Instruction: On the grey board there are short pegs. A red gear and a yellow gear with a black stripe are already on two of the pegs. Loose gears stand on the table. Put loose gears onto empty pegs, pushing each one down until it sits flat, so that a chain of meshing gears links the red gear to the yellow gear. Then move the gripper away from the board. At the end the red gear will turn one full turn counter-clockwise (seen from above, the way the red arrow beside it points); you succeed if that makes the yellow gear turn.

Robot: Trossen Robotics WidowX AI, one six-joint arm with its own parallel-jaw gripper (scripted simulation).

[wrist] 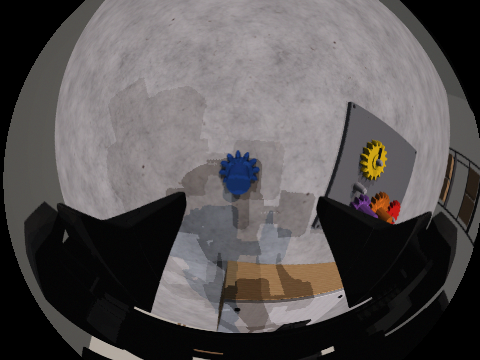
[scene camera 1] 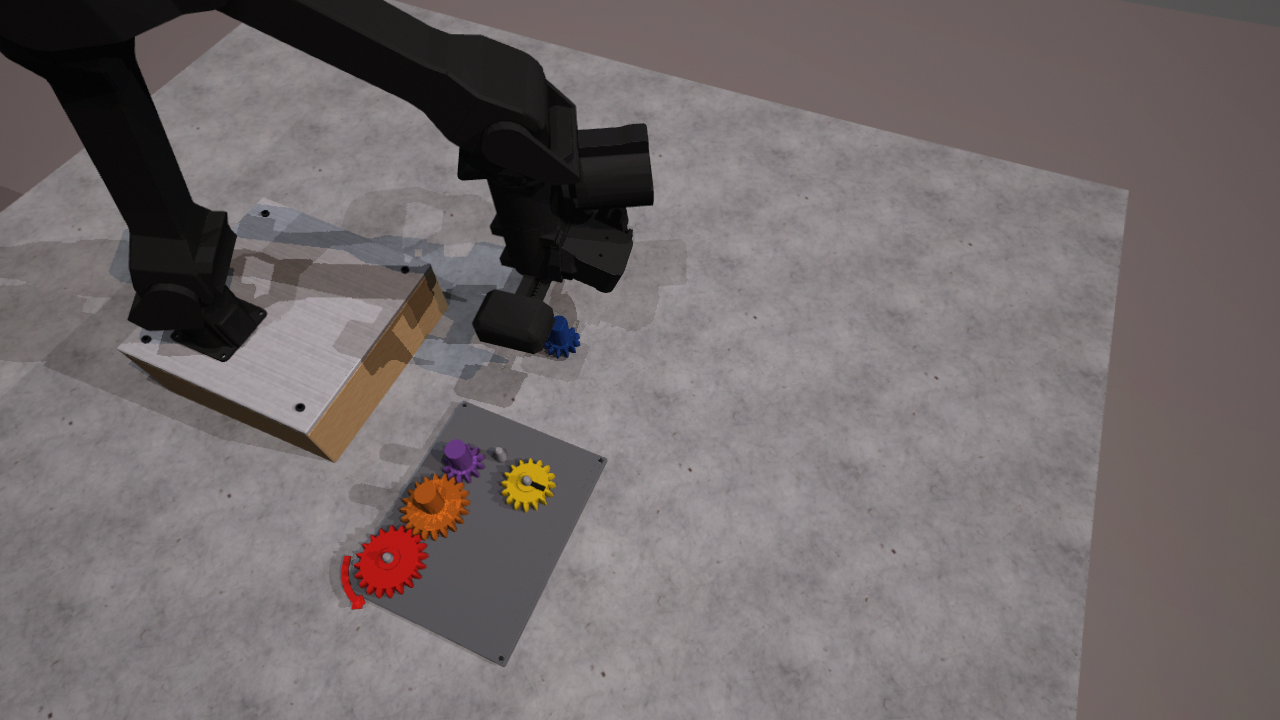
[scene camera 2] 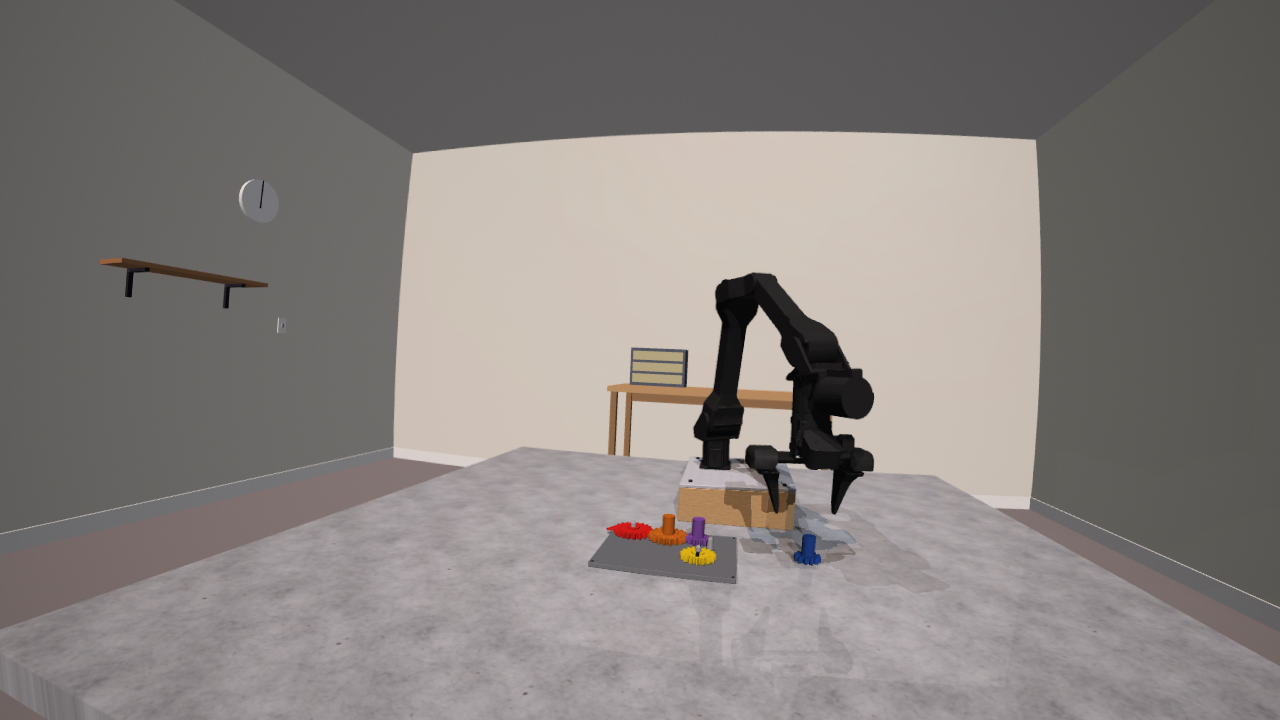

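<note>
Gripper open, holding nothing; my gripper is visible in the wrist view and in scene camera 2. Also seen: a blue gear, a purple gear, an orange gear.
</note>
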